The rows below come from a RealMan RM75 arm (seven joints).
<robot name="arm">
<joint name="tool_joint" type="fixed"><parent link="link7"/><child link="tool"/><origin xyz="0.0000 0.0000 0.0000" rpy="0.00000 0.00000 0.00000"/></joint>
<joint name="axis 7" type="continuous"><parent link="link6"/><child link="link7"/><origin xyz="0.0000 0.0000 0.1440" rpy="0.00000 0.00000 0.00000"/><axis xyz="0 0 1"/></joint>
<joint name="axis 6" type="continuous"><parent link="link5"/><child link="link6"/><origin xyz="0.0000 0.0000 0.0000" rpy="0.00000 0.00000 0.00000"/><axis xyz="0 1 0"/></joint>
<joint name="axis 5" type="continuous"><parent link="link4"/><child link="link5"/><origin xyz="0.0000 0.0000 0.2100" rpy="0.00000 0.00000 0.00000"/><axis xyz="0 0 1"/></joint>
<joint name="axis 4" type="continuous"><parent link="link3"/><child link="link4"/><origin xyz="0.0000 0.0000 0.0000" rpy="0.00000 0.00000 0.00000"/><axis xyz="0 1 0"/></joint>
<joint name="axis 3" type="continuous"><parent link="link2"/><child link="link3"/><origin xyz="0.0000 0.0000 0.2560" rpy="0.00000 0.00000 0.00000"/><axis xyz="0 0 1"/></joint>
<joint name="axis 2" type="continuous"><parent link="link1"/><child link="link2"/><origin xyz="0.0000 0.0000 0.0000" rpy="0.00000 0.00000 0.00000"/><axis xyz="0 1 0"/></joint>
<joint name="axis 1" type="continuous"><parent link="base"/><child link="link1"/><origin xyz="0.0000 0.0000 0.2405" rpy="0.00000 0.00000 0.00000"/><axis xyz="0 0 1"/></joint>
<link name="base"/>
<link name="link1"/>
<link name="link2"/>
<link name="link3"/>
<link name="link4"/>
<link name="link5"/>
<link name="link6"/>
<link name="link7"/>
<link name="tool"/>
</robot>
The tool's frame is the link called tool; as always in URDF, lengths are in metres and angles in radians. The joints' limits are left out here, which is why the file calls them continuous.
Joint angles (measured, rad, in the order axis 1, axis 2, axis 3, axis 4, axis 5, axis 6, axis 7), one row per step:
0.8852 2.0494 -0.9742 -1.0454 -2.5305 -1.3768 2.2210
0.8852 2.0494 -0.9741 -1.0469 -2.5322 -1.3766 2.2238
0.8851 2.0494 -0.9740 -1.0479 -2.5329 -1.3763 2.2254
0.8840 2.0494 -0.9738 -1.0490 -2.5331 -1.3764 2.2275
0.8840 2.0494 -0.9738 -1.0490 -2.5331 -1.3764 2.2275
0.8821 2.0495 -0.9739 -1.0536 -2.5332 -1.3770 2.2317
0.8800 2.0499 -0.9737 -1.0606 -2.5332 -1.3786 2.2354
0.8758 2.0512 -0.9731 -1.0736 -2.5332 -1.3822 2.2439
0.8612 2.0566 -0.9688 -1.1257 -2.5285 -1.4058 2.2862
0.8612 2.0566 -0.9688 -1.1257 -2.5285 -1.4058 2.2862
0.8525 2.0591 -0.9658 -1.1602 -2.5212 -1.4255 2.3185
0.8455 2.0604 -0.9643 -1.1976 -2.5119 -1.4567 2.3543
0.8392 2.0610 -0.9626 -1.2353 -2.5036 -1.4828 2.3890
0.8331 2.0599 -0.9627 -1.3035 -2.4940 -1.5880 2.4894
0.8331 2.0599 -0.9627 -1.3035 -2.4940 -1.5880 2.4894
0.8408 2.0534 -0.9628 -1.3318 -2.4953 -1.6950 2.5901
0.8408 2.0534 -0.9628 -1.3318 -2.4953 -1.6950 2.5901
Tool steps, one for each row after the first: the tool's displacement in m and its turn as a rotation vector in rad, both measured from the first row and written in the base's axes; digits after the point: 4 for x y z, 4 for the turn. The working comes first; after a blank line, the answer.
Tool pose at each row, in the base's axes (x y z in m, rotation vector in rad; the steps are taken from these numbers as rounded here):
0.1420 0.4384 0.0357 -2.5957 0.6873 -0.0947
0.1419 0.4386 0.0360 -2.5931 0.6891 -0.0952
0.1419 0.4387 0.0363 -2.5915 0.6902 -0.0950
0.1422 0.4386 0.0365 -2.5898 0.6933 -0.0943
0.1422 0.4386 0.0365 -2.5898 0.6933 -0.0943
0.1422 0.4385 0.0372 -2.5863 0.6965 -0.0923
0.1418 0.4383 0.0382 -2.5828 0.6975 -0.0894
0.1412 0.4378 0.0399 -2.5767 0.7023 -0.0835
0.1374 0.4345 0.0460 -2.5580 0.7348 -0.0542
0.1374 0.4345 0.0460 -2.5580 0.7348 -0.0542
0.1342 0.4319 0.0502 -2.5484 0.7616 -0.0313
0.1300 0.4279 0.0544 -2.5469 0.7904 -0.0127
0.1256 0.4246 0.0592 -2.5408 0.8137 0.0065
0.1186 0.4115 0.0652 -2.5563 0.9178 0.0000
0.1186 0.4115 0.0652 -2.5563 0.9178 0.0000
0.1156 0.3995 0.0674 -2.5708 1.0500 -0.0471
0.1156 0.3995 0.0674 -2.5708 1.0500 -0.0471

-0.0001 0.0002 0.0003 0.0020 -0.0005 -0.0017
-0.0001 0.0003 0.0006 0.0034 -0.0005 -0.0027
0.0002 0.0002 0.0008 0.0046 0.0002 -0.0050
0.0002 0.0002 0.0008 0.0046 0.0002 -0.0050
0.0002 0.0001 0.0015 0.0077 0.0015 -0.0074
-0.0002 -0.0001 0.0025 0.0114 0.0028 -0.0082
-0.0008 -0.0006 0.0042 0.0175 0.0065 -0.0115
-0.0046 -0.0039 0.0103 0.0348 0.0294 -0.0321
-0.0046 -0.0039 0.0103 0.0348 0.0294 -0.0321
-0.0078 -0.0065 0.0145 0.0429 0.0489 -0.0485
-0.0120 -0.0105 0.0187 0.0417 0.0677 -0.0656
-0.0164 -0.0138 0.0235 0.0458 0.0848 -0.0795
-0.0234 -0.0269 0.0295 0.0054 0.1070 -0.1489
-0.0234 -0.0269 0.0295 0.0054 0.1070 -0.1489
-0.0264 -0.0389 0.0317 -0.0524 0.1088 -0.2420
-0.0264 -0.0389 0.0317 -0.0524 0.1088 -0.2420

